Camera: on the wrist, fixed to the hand. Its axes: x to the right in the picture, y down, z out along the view.
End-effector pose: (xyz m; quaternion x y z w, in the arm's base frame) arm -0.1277 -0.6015 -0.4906 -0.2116 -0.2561 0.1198 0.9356
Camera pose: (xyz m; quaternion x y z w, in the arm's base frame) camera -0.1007 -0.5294 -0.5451 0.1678 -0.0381 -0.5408 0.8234
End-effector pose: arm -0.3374 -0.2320 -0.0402 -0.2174 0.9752 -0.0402 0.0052
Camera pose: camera -0.3956 -0.1624 -0.0144 0.7754 -0.5143 0.2728 0.2448
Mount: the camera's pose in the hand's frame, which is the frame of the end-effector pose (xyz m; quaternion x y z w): 0.0233 0.0854 -0.0326 0.1881 0.2695 -0.6556 0.6798
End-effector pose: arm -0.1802 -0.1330 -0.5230 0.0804 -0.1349 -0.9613 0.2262
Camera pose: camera -0.1585 -0.2245 -0.5309 -0.4447 0.1589 0.7548 0.4553
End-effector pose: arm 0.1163 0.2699 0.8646 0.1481 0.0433 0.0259 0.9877
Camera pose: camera 0.1332 0.3624 0.8569 0.2511 0.3976 -0.5982 0.6489
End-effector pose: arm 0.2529 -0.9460 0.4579 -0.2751 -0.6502 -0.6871 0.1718
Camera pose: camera 0.2802 -0.9835 0.5400 -0.4567 0.7053 0.5316 0.1067
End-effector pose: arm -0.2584 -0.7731 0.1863 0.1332 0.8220 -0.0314 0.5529
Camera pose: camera -0.2743 -0.6801 0.1857 -0.3359 0.7892 -0.5025 0.1087
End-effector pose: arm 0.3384 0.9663 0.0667 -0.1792 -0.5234 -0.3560 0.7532
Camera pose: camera 0.4264 0.9955 0.0842 0.4589 -0.3373 -0.6856 0.4534
